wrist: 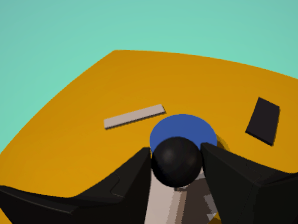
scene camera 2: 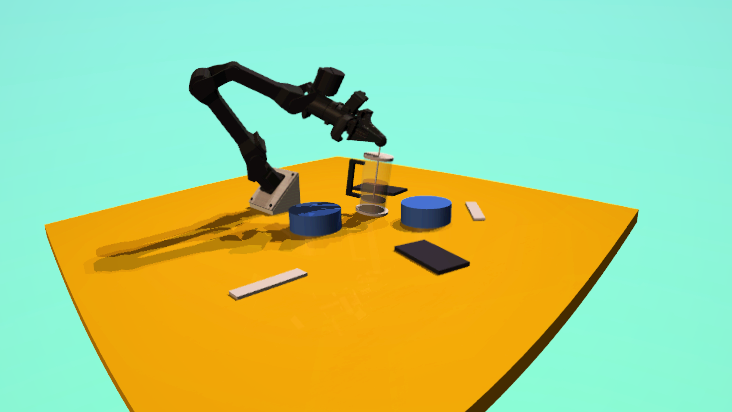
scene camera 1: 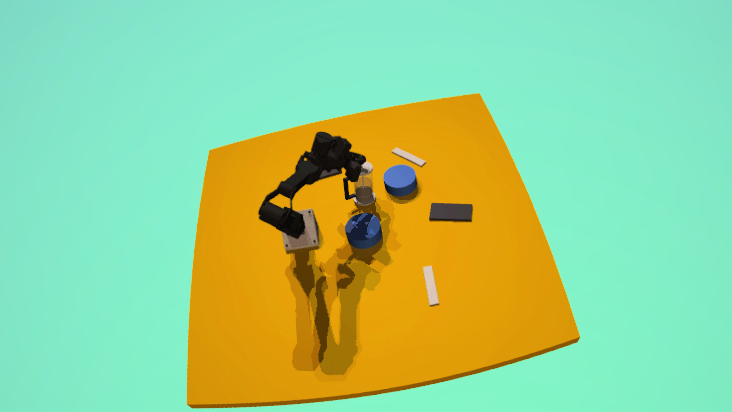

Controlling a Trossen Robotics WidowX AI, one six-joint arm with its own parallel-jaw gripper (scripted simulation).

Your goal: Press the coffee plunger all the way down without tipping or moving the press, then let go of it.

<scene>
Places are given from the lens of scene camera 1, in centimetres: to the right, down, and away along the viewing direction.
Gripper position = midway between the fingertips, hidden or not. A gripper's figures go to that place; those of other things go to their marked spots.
my gripper (scene camera 1: pixel 363 158): -1, -16, 178
coffee press (scene camera 1: pixel 363 195): -1, -4, 184
dark slab (scene camera 1: pixel 439 211): 25, 2, 179
</scene>
